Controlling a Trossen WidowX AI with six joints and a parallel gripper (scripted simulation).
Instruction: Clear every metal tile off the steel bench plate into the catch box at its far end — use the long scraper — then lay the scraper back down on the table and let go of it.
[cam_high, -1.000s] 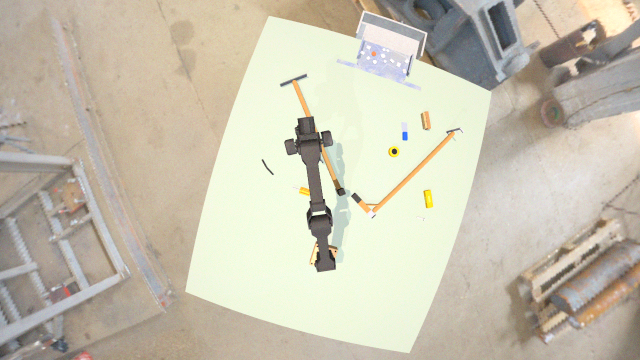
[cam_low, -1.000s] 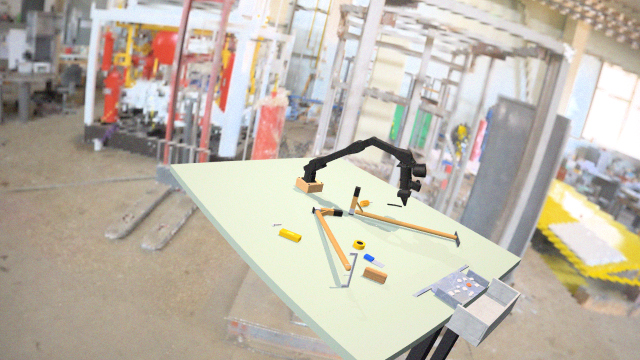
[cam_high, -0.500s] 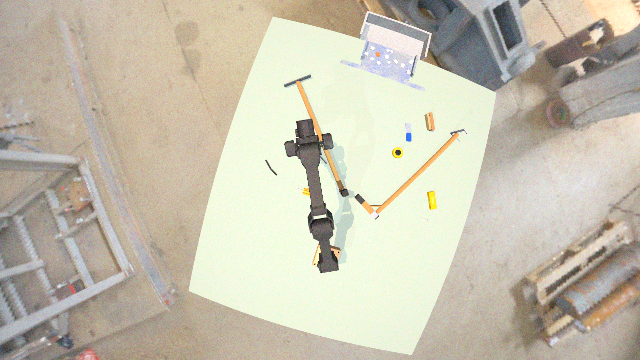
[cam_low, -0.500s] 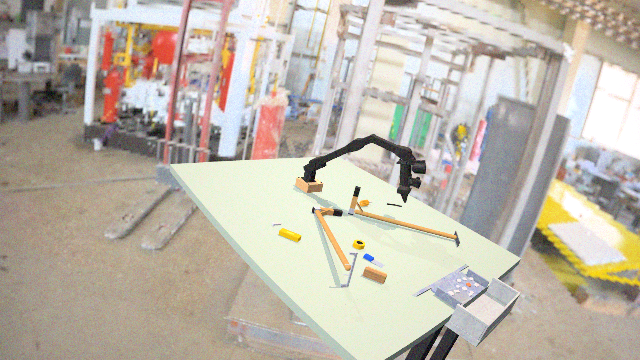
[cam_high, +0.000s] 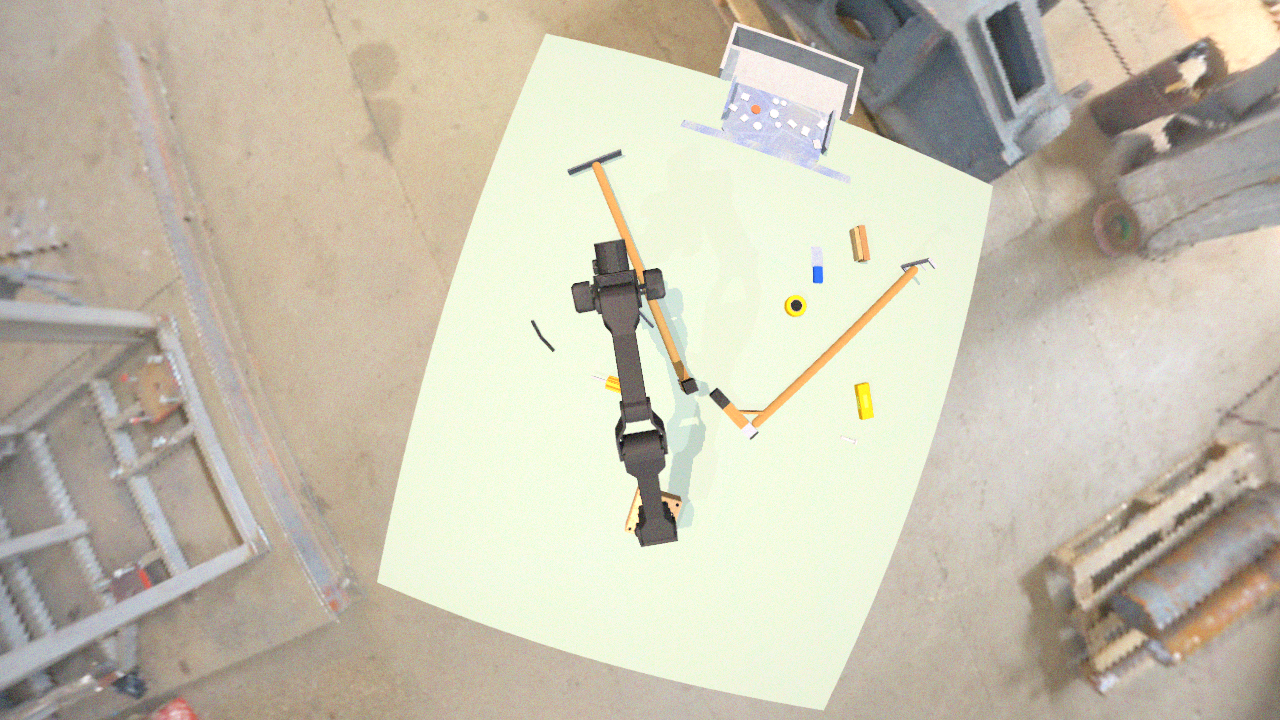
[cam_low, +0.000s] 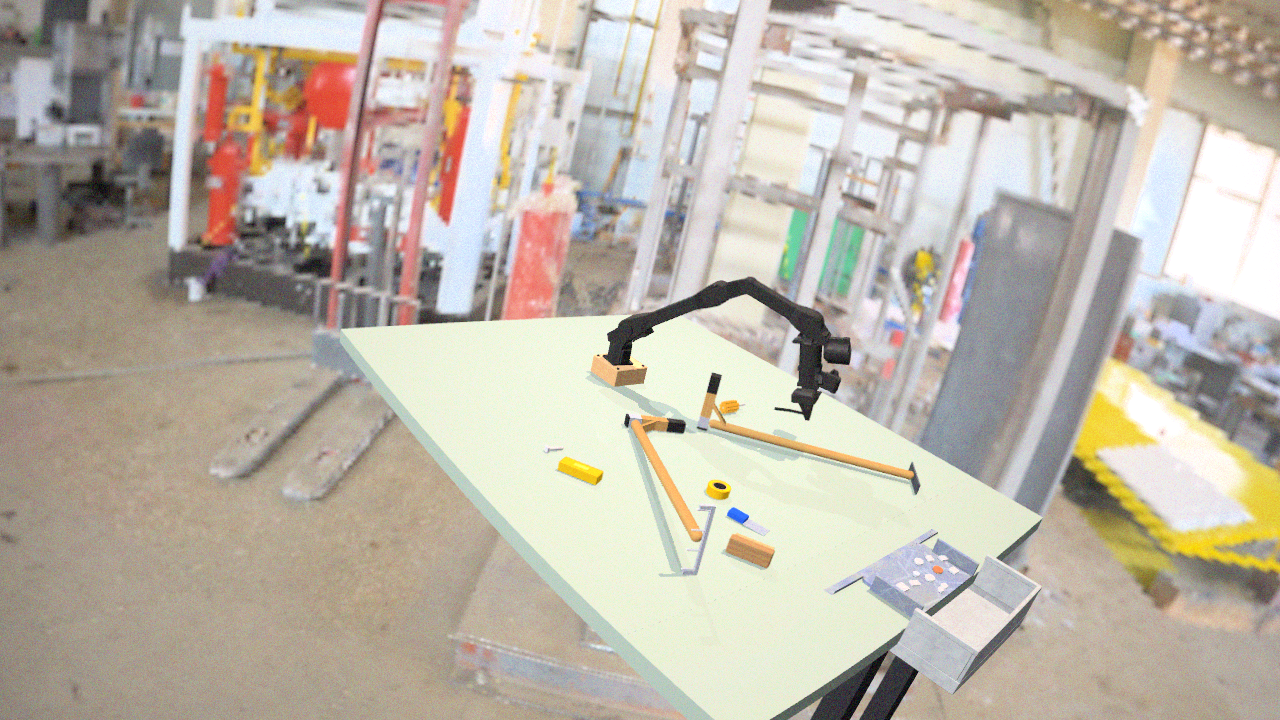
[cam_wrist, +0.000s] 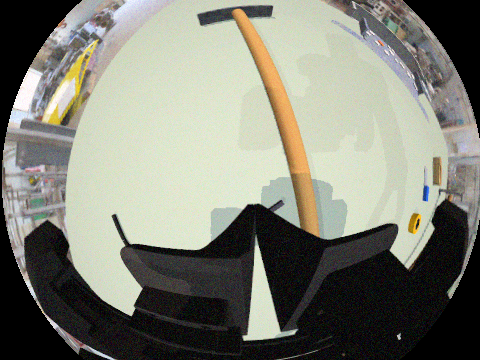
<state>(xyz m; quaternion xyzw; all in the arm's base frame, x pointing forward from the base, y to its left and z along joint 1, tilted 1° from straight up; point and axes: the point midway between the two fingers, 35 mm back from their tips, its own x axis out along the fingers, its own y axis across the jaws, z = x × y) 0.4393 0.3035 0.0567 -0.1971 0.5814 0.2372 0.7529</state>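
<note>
The long scraper lies 6 cm ahead of my gripper tip, 2 cm to the right of it and 1 cm below it. Also, from my gripper tip: black bent piece: 18 cm behind, 12 cm to the left, 7 cm below; then yellow tape roll: 15 cm ahead, 39 cm to the right, 6 cm below; then yellow-handled screwdriver: 20 cm behind, 8 cm to the right, 5 cm below.
</note>
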